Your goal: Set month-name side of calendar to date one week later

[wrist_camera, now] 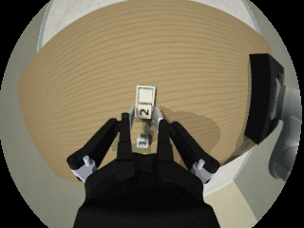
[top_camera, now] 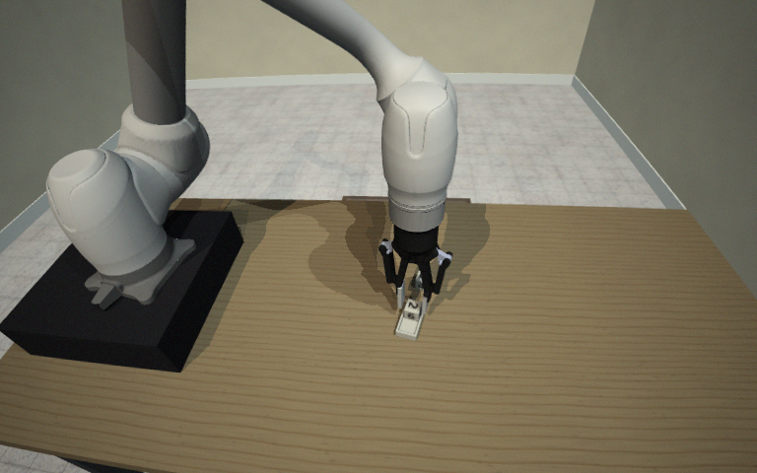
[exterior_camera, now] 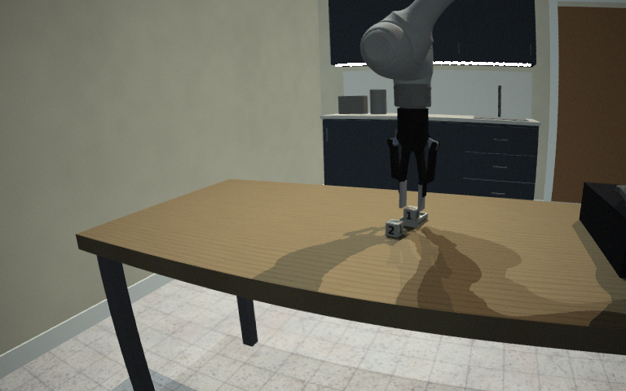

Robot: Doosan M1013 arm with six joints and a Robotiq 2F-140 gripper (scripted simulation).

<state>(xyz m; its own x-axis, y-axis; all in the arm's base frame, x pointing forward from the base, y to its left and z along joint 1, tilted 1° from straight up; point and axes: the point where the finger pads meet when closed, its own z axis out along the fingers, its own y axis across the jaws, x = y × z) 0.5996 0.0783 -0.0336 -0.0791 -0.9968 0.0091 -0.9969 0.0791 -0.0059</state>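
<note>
Right now the white tray is 60 mm below my hand and 20 mm to the right of it.
</note>
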